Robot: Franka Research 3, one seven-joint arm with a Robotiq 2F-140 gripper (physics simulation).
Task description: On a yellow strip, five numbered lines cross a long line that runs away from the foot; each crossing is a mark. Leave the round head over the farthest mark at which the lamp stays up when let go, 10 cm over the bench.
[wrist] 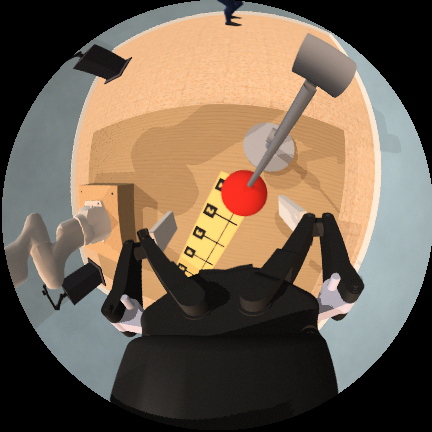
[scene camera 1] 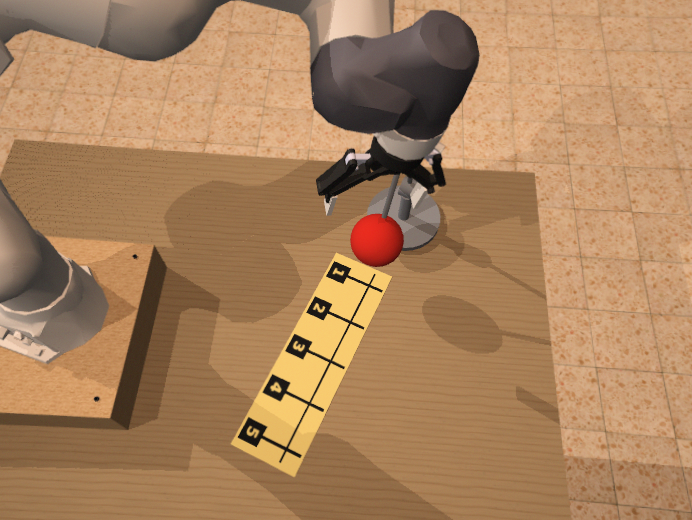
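Note:
The lamp's round red head (scene camera 1: pixel 376 239) (wrist: pixel 244 193) hangs in the air near the strip's number 1 end, on the foot side in the scene view; in the wrist view it covers part of mark 1's line. A thin grey rod (wrist: pixel 285 125) runs from it, above the round grey foot (scene camera 1: pixel 426 226) (wrist: pixel 254 150), to a grey cylinder (wrist: pixel 324 65). The yellow strip (scene camera 1: pixel 321 335) (wrist: pixel 212 227) lies flat, with 1 nearest the foot and 5 farthest. My gripper (scene camera 1: pixel 372 200) (wrist: pixel 225 212) is open and empty, its fingers wide apart. The head's exact height is unclear.
A wooden block (scene camera 1: pixel 72 391) (wrist: pixel 129 200) carries a pale arm base (scene camera 1: pixel 67 313) (wrist: pixel 95 222) on the left of the bench (scene camera 1: pixel 475 402). The bench's right edge lies beyond the foot. Dark panels (wrist: pixel 102 63) (wrist: pixel 82 282) stand beyond the bench in the wrist view.

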